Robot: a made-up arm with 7 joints. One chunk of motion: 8 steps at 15 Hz.
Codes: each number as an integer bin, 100 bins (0 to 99) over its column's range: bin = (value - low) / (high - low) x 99, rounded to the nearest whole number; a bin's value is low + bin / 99 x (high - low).
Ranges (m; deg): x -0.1..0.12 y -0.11..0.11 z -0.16..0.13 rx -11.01..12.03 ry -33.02..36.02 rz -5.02..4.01
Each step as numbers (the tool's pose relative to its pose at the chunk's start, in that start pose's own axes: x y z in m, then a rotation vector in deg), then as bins.
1 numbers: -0.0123 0.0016 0.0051 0.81 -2.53 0.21
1 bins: 39 50 56 51 44 57
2 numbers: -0.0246 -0.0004 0.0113 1.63 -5.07 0.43
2 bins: 34 49 58 54 40 60
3 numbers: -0.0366 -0.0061 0.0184 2.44 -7.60 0.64
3 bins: 29 47 61 58 36 62
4 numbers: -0.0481 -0.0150 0.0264 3.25 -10.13 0.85
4 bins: 23 43 64 61 33 64
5 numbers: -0.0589 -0.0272 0.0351 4.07 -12.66 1.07
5 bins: 18 37 67 65 29 67
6 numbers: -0.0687 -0.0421 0.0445 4.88 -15.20 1.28
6 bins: 14 31 70 68 26 69
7 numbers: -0.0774 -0.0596 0.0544 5.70 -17.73 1.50
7 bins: 10 23 73 72 22 71
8 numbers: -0.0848 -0.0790 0.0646 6.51 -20.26 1.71
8 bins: 7 14 77 75 18 74
